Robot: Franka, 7 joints.
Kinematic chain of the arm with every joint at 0, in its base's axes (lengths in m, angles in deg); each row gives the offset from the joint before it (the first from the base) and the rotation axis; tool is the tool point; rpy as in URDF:
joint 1: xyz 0 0 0.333 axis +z
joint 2: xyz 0 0 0 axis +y
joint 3: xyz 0 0 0.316 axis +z
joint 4: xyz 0.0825 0 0 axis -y
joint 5: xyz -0.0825 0 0.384 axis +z
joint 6: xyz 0 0 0 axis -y
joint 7: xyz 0.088 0 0 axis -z
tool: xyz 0 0 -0.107 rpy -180 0 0
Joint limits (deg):
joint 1: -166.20..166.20
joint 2: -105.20..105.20
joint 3: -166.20..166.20
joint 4: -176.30..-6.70
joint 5: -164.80..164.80
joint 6: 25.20..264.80
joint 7: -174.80..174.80
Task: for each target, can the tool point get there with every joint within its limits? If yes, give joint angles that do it. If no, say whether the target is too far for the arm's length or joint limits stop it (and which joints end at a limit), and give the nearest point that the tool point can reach.
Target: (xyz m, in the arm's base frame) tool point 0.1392 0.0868 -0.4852
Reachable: no: joint limits stop it (at a limit: joint 2) | nearest point 0.1597 0.0996 -0.3522 | short by 0.135 m
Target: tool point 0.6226 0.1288 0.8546
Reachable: yes | joints 55.16 46.43 -96.39 -62.13 7.42 178.11 -58.16
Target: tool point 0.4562 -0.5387 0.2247
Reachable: yes | joints -33.41 83.01 -16.21 -36.86 -89.64 43.86 -53.62
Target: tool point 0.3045 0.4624 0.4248
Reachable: yes | joints -2.05 8.91 52.68 -115.21 -125.42 180.16 107.27
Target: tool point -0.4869 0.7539 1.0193
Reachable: no: too far | nearest point -0.3697 0.5725 0.8541 | short by 0.272 m
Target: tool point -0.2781 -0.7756 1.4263
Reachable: no: too far | nearest point -0.1743 -0.4860 1.0181 | short by 0.511 m
